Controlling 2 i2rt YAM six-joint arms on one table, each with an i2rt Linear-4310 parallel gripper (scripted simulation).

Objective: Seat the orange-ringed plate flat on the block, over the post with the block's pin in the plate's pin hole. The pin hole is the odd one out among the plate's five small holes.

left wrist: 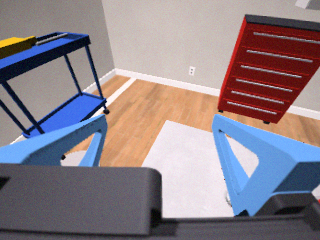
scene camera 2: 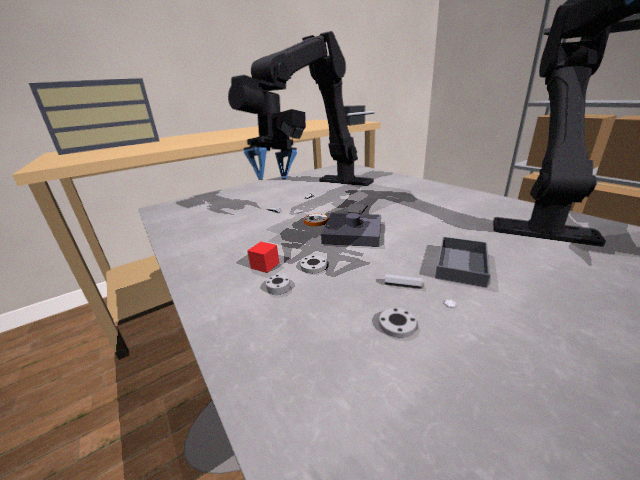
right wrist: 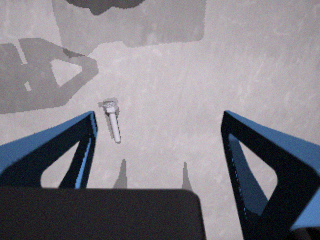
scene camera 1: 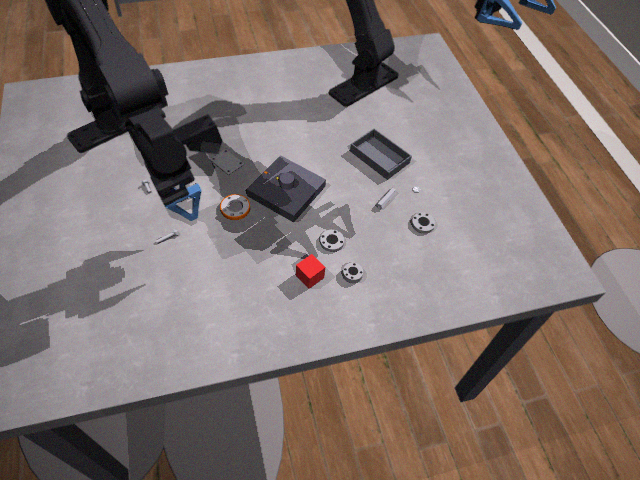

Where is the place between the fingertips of my right gripper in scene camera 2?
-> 272, 179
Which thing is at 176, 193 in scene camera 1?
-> My right gripper.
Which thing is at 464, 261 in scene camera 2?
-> A dark tray.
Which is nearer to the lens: the dark block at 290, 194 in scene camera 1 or the dark tray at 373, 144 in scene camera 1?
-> The dark block.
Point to a dark block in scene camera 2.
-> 353, 229
